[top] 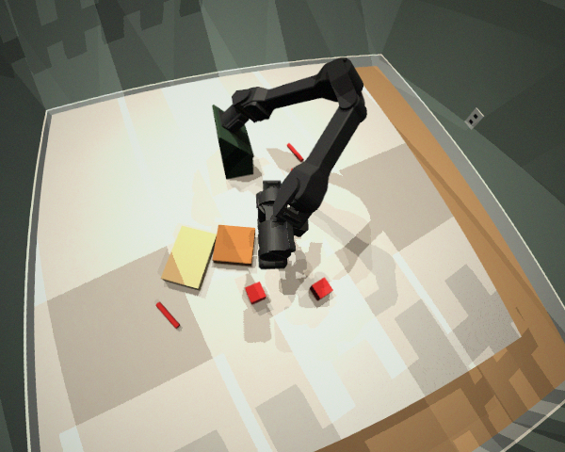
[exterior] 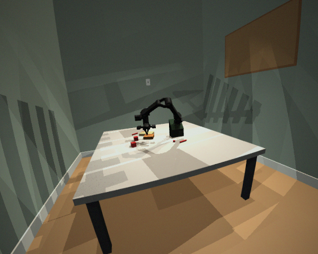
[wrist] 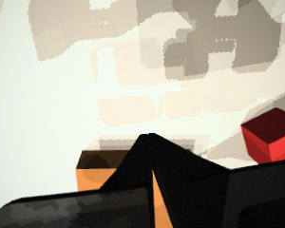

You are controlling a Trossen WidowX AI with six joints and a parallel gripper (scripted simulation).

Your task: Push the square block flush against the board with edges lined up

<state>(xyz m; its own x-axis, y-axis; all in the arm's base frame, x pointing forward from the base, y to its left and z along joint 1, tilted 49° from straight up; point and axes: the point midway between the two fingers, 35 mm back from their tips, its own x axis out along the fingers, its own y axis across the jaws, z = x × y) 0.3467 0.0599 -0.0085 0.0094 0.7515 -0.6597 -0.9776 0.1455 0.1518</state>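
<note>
Right now my gripper tip is 9 cm to the left of the orange square block, 5 cm above it and 3 cm past it. The rest, counted from my gripper tip: small red bit: 23 cm behind, 14 cm to the left, 5 cm below; then pale yellow board: 21 cm to the right, 5 cm below, 3 cm behind.
</note>
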